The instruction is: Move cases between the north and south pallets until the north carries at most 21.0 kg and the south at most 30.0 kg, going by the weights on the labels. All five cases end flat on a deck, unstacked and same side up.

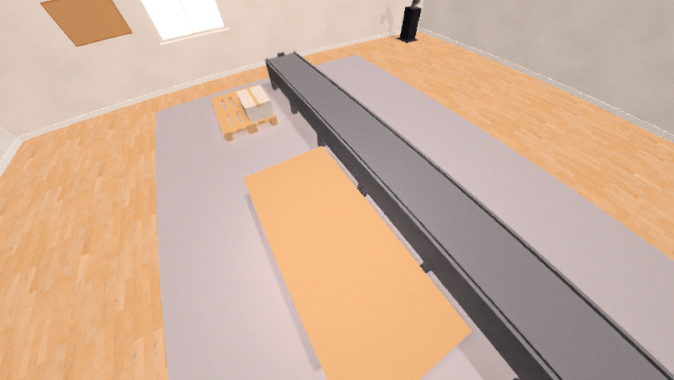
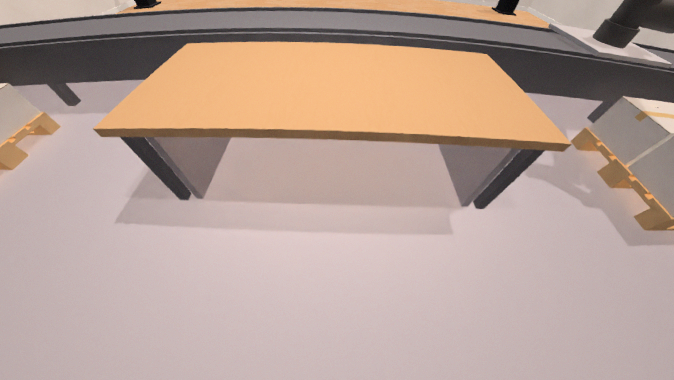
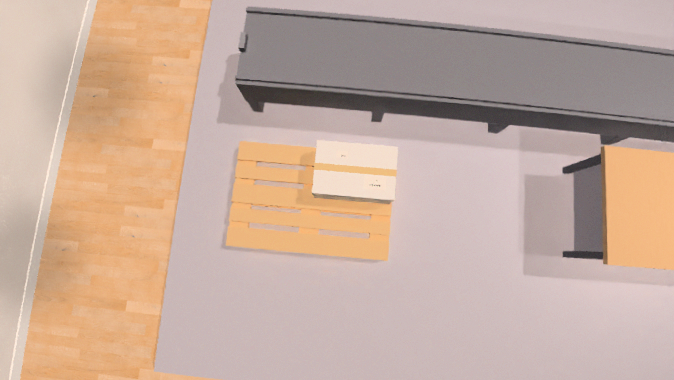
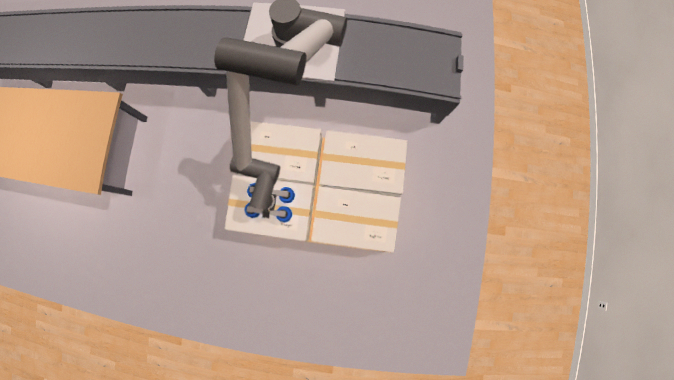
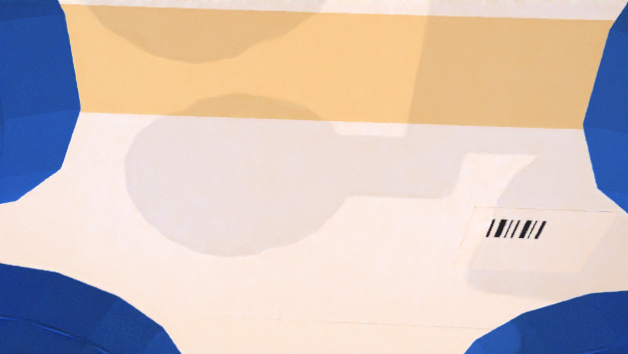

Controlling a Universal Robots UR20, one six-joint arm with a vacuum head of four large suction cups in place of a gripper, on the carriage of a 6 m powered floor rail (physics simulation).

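Frame: origin at the arm's base, x left, y down, z back, level; metres.
Seen in the pictures: end effector, tool point: (image 5: pixel 322 250); arm's base, origin of the base link: (image 2: pixel 608 41) (image 4: pixel 291 38).
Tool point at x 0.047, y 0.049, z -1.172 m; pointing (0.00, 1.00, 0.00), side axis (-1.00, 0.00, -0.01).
Offsets run from my tool point to a thing's top centre. "spot": to the spot under its first point. Level surfaces: height alone.
My suction gripper (image 4: pixel 268 202) (image 5: pixel 315 200) is open. Its four blue cups hang a little above the front-left case @(dx -0.027, dy +0.082, dz -0.029 m) (image 4: pixel 240 220) (image 5: pixel 250 295) (image 2: pixel 659 172), and their shadows fall on its top. This case lies flat on the south pallet @(spot: dx -0.326, dy +0.438, dz +0.150 m) (image 2: pixel 616 174). Beside it lie the back-left case @(dx -0.029, dy +0.098, dz +0.370 m) (image 4: pixel 302 137) (image 2: pixel 622 127), the back-right case @(dx +0.576, dy +0.090, dz +0.369 m) (image 4: pixel 345 175) and the front-right case @(dx +0.575, dy +0.125, dz -0.026 m) (image 4: pixel 357 227), all flat. One white case (image 3: pixel 352 187) (image 1: pixel 259 107) (image 2: pixel 12 110) lies flat at the back right of the north pallet (image 3: pixel 300 247) (image 1: pixel 225 120) (image 2: pixel 50 122). The weights are too small to read.
A wooden table @(dy -0.009 m) (image 1: pixel 340 250) (image 2: pixel 330 90) (image 3: pixel 640 210) (image 4: pixel 55 135) stands between the pallets. The dark floor rail (image 1: pixel 400 150) (image 3: pixel 450 65) (image 4: pixel 150 42) runs behind them and carries the arm's pale carriage (image 4: pixel 325 67) (image 2: pixel 575 40).
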